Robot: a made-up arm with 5 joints. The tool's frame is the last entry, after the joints. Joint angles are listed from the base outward.
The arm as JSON. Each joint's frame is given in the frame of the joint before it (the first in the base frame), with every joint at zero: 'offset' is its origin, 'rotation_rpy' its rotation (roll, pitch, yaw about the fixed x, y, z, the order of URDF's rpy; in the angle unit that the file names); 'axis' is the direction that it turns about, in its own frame. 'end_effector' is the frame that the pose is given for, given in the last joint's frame.
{
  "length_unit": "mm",
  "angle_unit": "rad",
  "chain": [
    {
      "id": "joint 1",
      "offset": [
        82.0,
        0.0,
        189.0
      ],
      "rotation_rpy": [
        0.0,
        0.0,
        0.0
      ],
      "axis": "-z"
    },
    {
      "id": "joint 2",
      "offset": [
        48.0,
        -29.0,
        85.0
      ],
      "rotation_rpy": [
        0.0,
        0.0,
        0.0
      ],
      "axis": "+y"
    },
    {
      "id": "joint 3",
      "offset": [
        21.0,
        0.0,
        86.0
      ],
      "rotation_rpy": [
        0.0,
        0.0,
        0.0
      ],
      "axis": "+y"
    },
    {
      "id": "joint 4",
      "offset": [
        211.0,
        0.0,
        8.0
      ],
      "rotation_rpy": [
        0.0,
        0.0,
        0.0
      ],
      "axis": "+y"
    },
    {
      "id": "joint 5",
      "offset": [
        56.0,
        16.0,
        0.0
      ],
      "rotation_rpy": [
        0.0,
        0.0,
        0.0
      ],
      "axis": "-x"
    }
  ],
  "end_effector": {
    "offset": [
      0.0,
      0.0,
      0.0
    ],
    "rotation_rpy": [
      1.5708,
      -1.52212,
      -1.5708
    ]
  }
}
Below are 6 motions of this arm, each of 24 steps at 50 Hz.
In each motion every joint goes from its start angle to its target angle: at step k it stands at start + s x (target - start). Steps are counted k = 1, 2, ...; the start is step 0. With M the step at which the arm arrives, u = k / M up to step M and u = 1 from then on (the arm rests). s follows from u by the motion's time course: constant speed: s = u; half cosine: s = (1 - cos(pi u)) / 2; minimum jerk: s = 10 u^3 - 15 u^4 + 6 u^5.
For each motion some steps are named. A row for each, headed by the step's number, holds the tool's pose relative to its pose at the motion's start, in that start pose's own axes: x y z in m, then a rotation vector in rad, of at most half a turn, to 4 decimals.
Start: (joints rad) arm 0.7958 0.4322 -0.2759 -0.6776 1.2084
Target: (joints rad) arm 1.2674 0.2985 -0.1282 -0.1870 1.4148
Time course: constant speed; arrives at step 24
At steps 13, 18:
13: -0.0846 -0.0336 0.0186 0.1725 0.3177 0.2067
18: -0.1142 -0.0487 0.0322 0.2443 0.4416 0.2675

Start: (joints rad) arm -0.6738 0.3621 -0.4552 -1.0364 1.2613
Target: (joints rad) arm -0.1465 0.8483 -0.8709 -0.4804 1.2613
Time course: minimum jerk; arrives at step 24
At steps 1, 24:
1: -0.0001 0.0000 0.0000 0.0003 0.0003 0.0003
24: -0.1896 -0.0429 0.0654 0.4442 0.5582 0.3904

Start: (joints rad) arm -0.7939 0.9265 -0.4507 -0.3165 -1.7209
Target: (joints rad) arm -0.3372 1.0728 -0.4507 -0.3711 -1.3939
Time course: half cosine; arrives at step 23
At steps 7, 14, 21, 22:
7: 0.0373 -0.0028 0.0034 -0.0036 -0.0972 0.0529
14: 0.1145 -0.0114 0.0231 -0.0337 -0.3039 0.1590
21: 0.1636 -0.0194 0.0457 -0.0717 -0.4429 0.2246
22: 0.1657 -0.0197 0.0469 -0.0737 -0.4490 0.2273

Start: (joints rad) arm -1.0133 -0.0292 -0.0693 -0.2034 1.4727
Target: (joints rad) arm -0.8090 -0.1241 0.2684 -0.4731 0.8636
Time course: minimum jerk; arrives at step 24
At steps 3, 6, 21, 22, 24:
3: -0.0012 0.0005 0.0003 -0.0009 0.0030 -0.0088
6: -0.0075 0.0035 0.0020 -0.0063 0.0194 -0.0567
21: -0.0691 0.0306 0.0302 -0.1076 0.1629 -0.5351
22: -0.0699 0.0309 0.0307 -0.1094 0.1644 -0.5410
24: -0.0702 0.0311 0.0309 -0.1102 0.1651 -0.5438

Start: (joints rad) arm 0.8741 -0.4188 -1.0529 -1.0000 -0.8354
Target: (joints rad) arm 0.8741 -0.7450 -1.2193 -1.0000 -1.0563
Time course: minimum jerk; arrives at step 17
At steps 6, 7, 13, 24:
6: 0.0174 0.0212 -0.0235 0.0933 -0.0724 -0.0529
7: 0.0249 0.0304 -0.0323 0.1326 -0.1007 -0.0745
13: 0.0735 0.0896 -0.0719 0.3747 -0.2487 -0.1979
24: 0.0815 0.0994 -0.0761 0.4139 -0.2690 -0.2164

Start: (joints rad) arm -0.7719 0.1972 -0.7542 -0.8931 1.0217
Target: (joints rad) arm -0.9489 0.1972 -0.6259 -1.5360 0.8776
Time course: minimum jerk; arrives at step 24
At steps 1, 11, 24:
1: 0.0000 0.0000 0.0000 -0.0003 -0.0002 -0.0002
11: 0.0187 0.0072 0.0101 -0.1753 -0.1284 -0.1355
24: 0.0441 0.0146 0.0290 -0.4187 -0.3004 -0.3182

